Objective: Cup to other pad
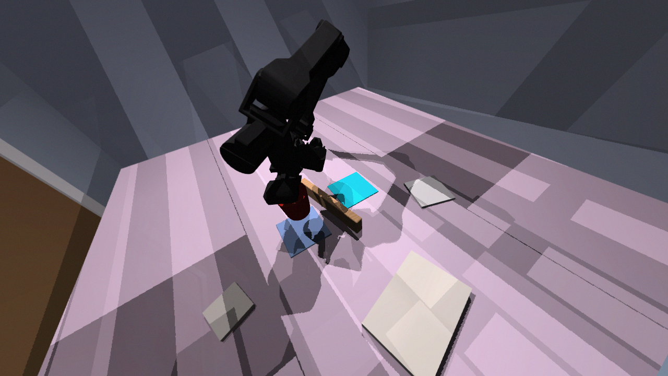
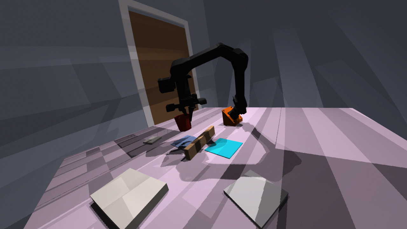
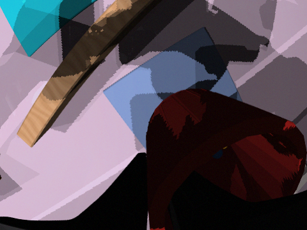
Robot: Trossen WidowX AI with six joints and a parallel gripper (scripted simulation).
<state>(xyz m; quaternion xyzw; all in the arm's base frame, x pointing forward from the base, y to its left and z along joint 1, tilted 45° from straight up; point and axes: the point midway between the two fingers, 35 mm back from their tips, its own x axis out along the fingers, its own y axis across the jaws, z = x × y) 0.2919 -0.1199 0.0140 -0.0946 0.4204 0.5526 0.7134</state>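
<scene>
The teal pad is 2 cm behind my gripper tip, 17 cm to the left of it and 11 cm below it. Also, from my gripper tip: light blue pad 3 cm ahead, 2 cm to the right, 11 cm below; then wooden bar 1 cm ahead, 7 cm to the left, 9 cm below; then dark red cup 3 cm ahead, 2 cm to the right.
</scene>
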